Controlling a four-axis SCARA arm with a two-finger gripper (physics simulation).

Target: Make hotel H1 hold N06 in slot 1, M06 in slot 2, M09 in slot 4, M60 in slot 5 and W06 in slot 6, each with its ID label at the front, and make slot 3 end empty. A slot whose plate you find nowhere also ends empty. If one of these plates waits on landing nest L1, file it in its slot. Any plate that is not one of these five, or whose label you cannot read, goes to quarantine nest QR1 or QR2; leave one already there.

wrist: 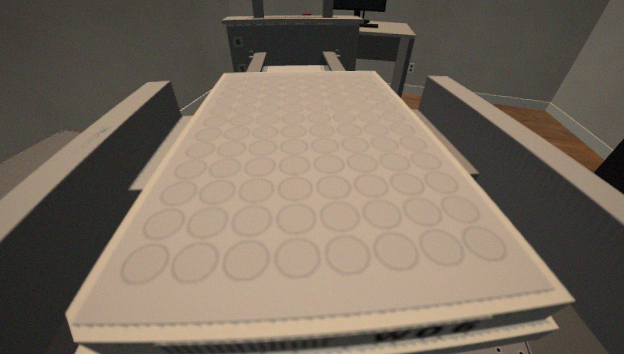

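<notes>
My gripper (303, 100) is shut on a pale well plate (296, 190), with one finger along each long side. The plate lies level and fills the middle of the wrist view. The label on its near edge reads W06, beside a barcode. Beyond its far edge stands a dark unit with a pale top (290, 21), which looks like a hotel; a small mark on its left side looks like a 6, and the mark below it is too small to read surely. Two rails show in front of this unit, with a pale flat surface (295, 68) between them, partly hidden by the held plate.
Two grey posts (258, 8) (327, 8) rise at the pale top of the unit. A desk (392, 29) with a dark monitor (367, 4) stands behind to the right. A dark object (614, 167) shows at the right edge. Grey walls and wooden floor lie beyond.
</notes>
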